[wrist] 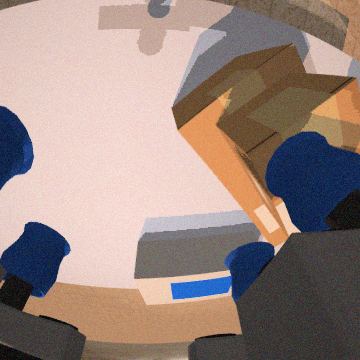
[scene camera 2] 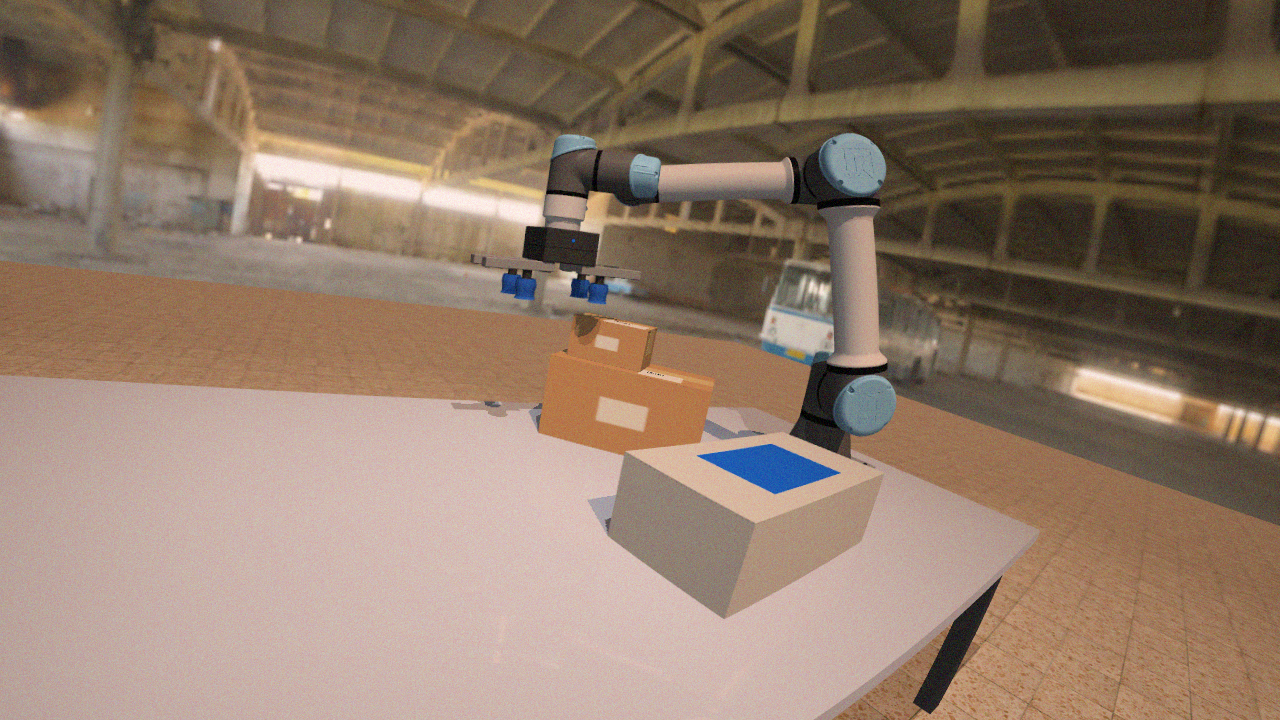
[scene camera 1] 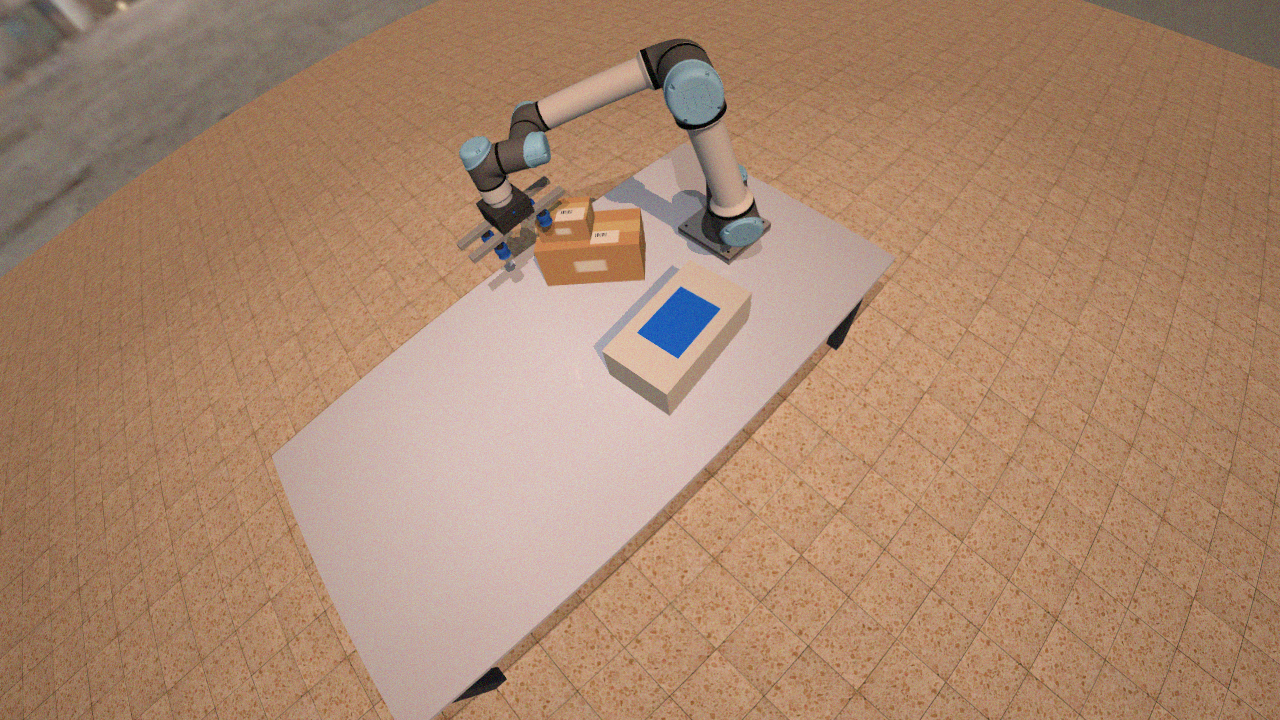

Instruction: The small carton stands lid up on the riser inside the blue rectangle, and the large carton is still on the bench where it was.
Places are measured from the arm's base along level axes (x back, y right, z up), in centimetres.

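Pixels of known places: hand at its tool point: [wrist: 144, 215] [scene camera 2: 553, 297] [scene camera 1: 518, 232].
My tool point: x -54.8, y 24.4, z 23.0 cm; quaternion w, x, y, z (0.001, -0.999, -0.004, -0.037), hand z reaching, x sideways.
For each thing: its middle in the pictures, then the offset to it from my tool point. Level surfaces: height alone.
- small carton at the middle of its body: [wrist: 297, 163] [scene camera 2: 613, 340] [scene camera 1: 565, 219] dx +14.6, dy +0.8, dz -6.7 cm
- large carton at the middle of its body: [wrist: 261, 156] [scene camera 2: 629, 405] [scene camera 1: 592, 247] dx +18.4, dy -3.5, dz -18.3 cm
- beige riser at the middle of its body: [scene camera 2: 761, 505] [scene camera 1: 680, 333] [wrist: 198, 270] dx +14.8, dy -43.8, dz -20.1 cm
- blue rectangle at the middle of its body: [scene camera 2: 773, 465] [scene camera 1: 679, 320] [wrist: 201, 288] dx +14.8, dy -43.8, dz -14.1 cm
- bench at its surface level: dz -26.1 cm
The small carton [scene camera 1: 579, 226] [scene camera 2: 631, 344] [wrist: 295, 105] rests upright on one end of the large carton's top, its labelled lid face up. The large carton [scene camera 1: 619, 259] [scene camera 2: 572, 402] [wrist: 209, 155] stands on the bench. The beige riser [scene camera 1: 657, 368] [scene camera 2: 680, 528] [wrist: 180, 257] bears the blue rectangle [scene camera 1: 678, 322] [scene camera 2: 769, 468] [wrist: 200, 288], with no carton on it. My suction gripper [scene camera 1: 516, 228] [scene camera 2: 556, 287] is open and holds nothing. It is level, above the small carton's height and off to its left in the second scene view, with a gap below the cups.
The bench [scene camera 1: 465, 429] [scene camera 2: 268, 555] [wrist: 100, 150] carries the cartons, the riser and the arm's base [scene camera 1: 726, 234]. The riser stands in front of the large carton in the second scene view. The arm arches over the bench's back side.
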